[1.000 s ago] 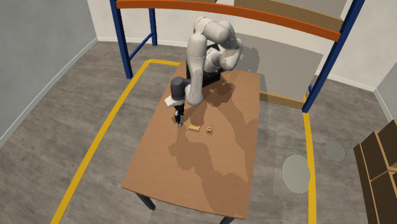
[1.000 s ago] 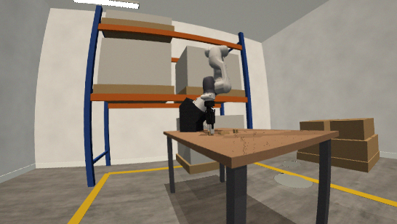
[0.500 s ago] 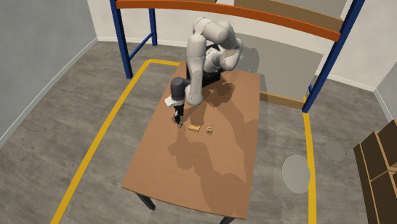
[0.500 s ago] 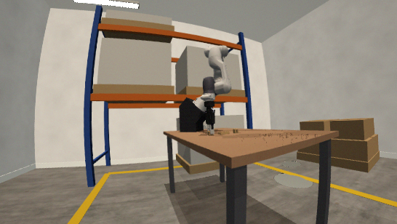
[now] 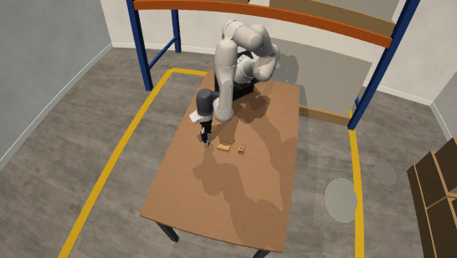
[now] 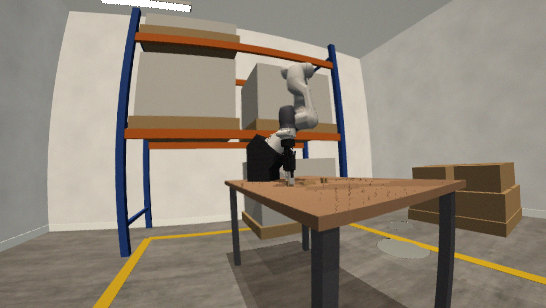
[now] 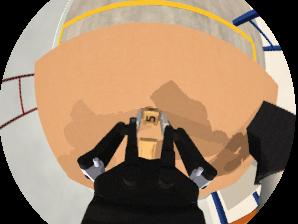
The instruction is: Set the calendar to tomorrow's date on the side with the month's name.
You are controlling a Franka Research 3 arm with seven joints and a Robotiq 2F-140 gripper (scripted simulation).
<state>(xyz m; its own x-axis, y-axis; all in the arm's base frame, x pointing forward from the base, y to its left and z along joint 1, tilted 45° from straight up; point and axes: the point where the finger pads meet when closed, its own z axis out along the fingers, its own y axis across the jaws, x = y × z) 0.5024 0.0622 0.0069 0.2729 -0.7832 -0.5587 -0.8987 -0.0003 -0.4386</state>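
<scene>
Right now the wooden tray is 3 cm behind my hand, 10 cm to the left of it and 3 cm below it.
</scene>
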